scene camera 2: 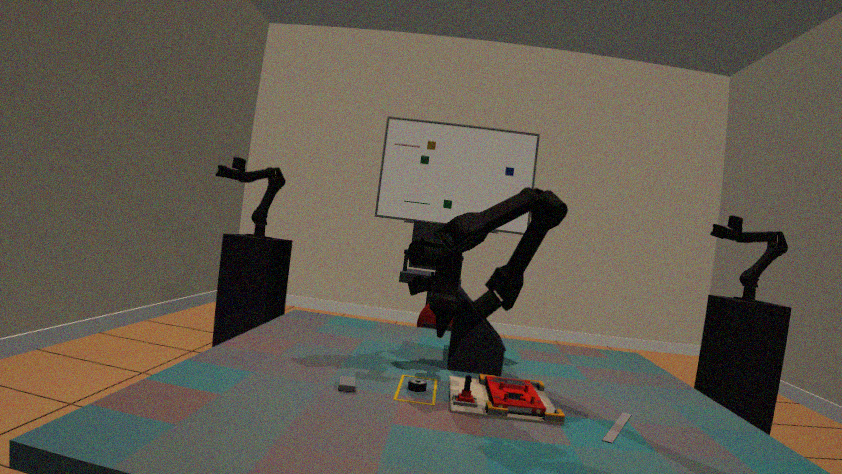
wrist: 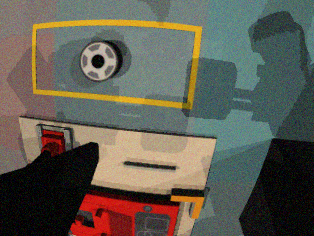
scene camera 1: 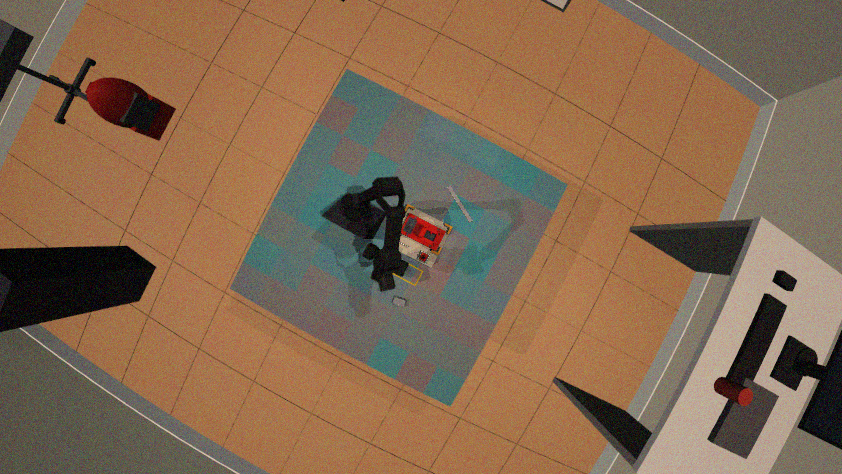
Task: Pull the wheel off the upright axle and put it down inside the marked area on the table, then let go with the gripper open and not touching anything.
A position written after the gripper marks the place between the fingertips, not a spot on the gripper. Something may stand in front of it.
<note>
The gripper [scene camera 2: 439, 333] is open, with nothing in its grasp. Further things: a wheel [wrist: 89, 66] and a red fixture [scene camera 1: 414, 227].
The gripper also shows in the wrist view [wrist: 184, 161].
</note>
